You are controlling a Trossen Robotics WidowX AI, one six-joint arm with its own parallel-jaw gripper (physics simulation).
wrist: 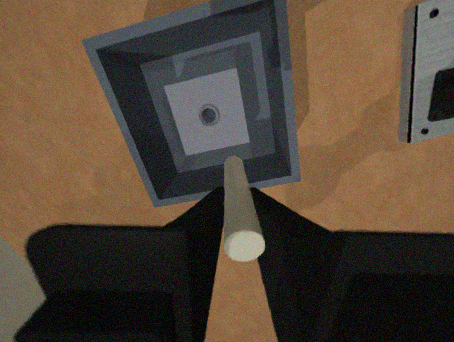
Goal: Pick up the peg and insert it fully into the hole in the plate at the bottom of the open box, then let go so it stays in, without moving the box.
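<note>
A pale grey round peg is held between the two black fingers of my gripper, which is shut on it. The peg's near end faces the camera and its far end points away, overlapping the near part of the box in view. The blue-grey open box stands beyond the fingers, turned slightly. On its bottom lies a light square plate with a round dark hole near its middle. The peg's far end shows below and a little right of the hole in view, outside it. Its height above the box is hard to tell.
A silver metal block with small dark holes and a dark square opening stands at the upper right, apart from the box. A grey surface shows at the lower left edge. Shadows fall on the orange-brown table.
</note>
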